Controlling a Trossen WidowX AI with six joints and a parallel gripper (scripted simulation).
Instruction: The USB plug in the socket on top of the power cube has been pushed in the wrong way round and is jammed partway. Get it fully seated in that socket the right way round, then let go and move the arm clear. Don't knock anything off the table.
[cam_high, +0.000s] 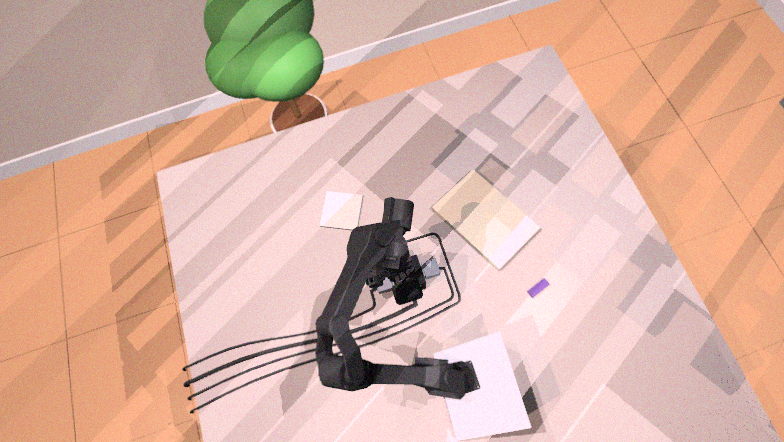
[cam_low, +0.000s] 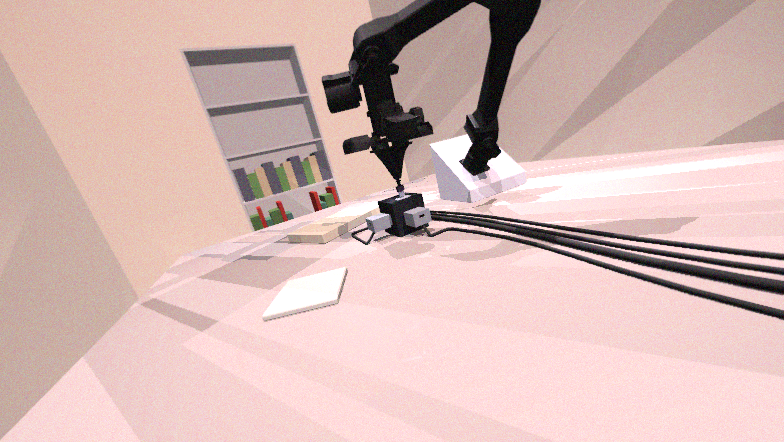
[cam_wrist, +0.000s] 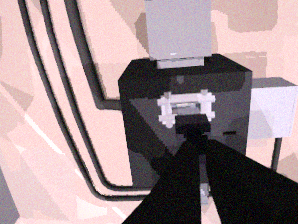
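Now: the dark USB plug 20 mm below my gripper tip. Also, from my gripper tip: cream book (100 mm ahead, 270 mm to the right, 110 mm below); purple block (120 mm behind, 330 mm to the right, 110 mm below); white tile (250 mm ahead, 100 mm to the left, 110 mm below).
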